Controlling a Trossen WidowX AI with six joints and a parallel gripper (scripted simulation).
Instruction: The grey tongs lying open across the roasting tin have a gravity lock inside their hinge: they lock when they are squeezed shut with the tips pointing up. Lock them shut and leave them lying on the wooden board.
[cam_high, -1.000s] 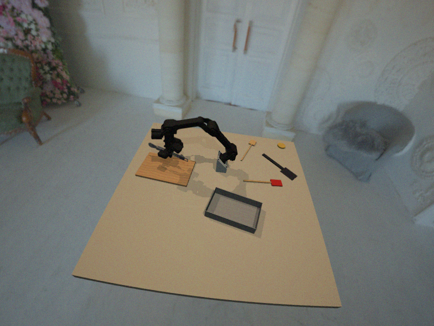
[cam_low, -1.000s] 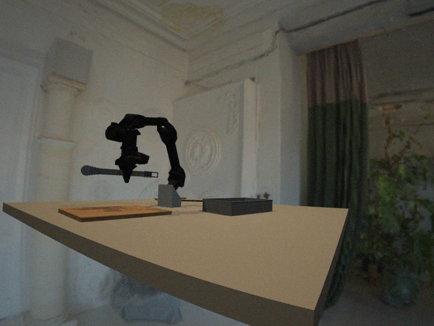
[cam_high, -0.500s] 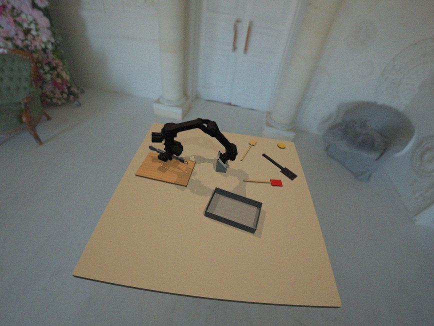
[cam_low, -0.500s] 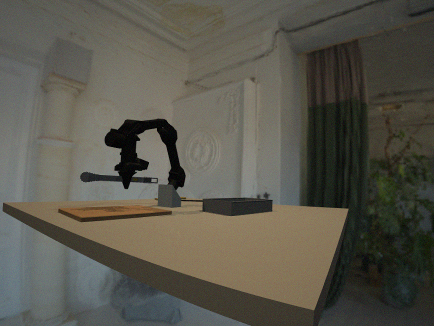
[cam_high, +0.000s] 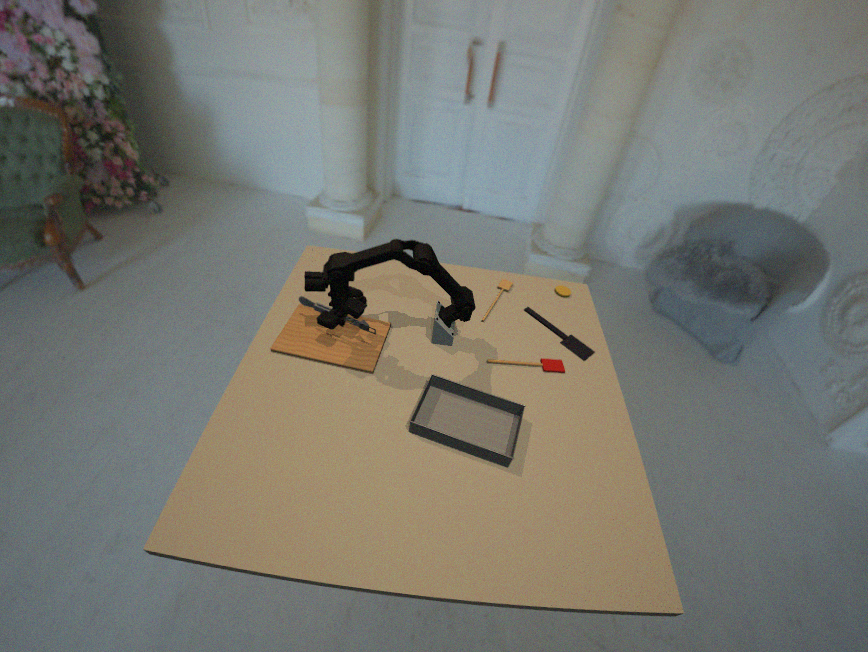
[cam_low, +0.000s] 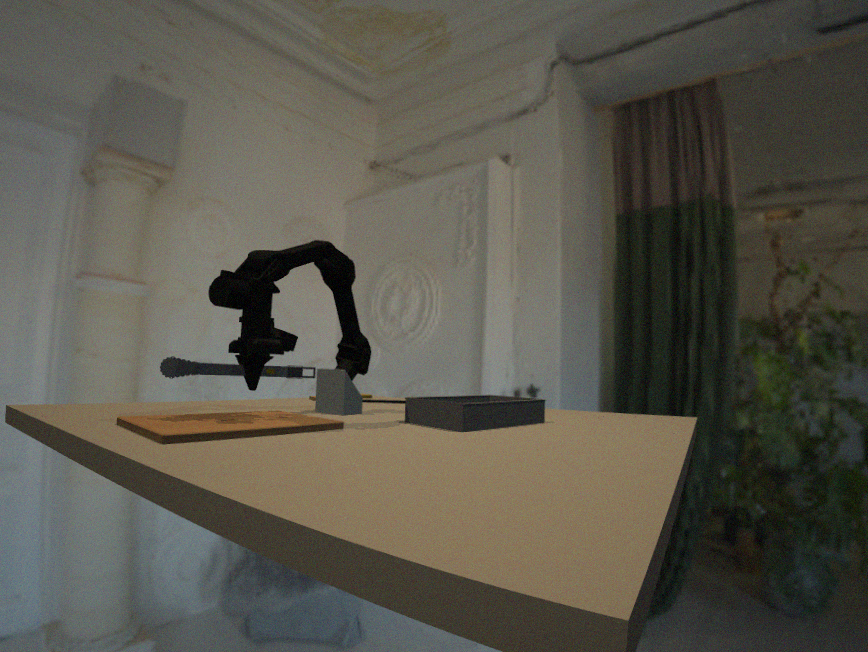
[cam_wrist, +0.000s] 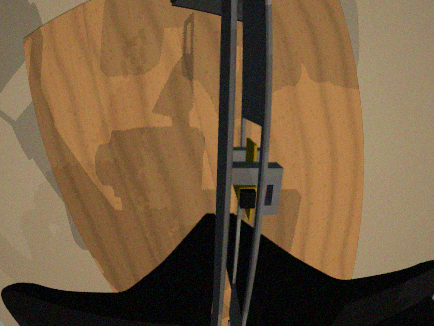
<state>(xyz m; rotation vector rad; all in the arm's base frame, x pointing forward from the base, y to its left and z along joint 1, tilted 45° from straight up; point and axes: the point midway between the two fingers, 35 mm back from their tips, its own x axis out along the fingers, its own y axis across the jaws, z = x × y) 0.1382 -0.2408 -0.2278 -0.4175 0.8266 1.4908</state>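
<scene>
Now: the wooden board 40 mm to the right of my gripper tip and 60 mm below it. Round my gripper tip: roasting tin: 230 mm ahead, 470 mm to the left, 40 mm below; then black spatula: 260 mm behind, 780 mm to the left, 70 mm below; then red spatula: 70 mm behind, 680 mm to the left, 70 mm below.
</scene>
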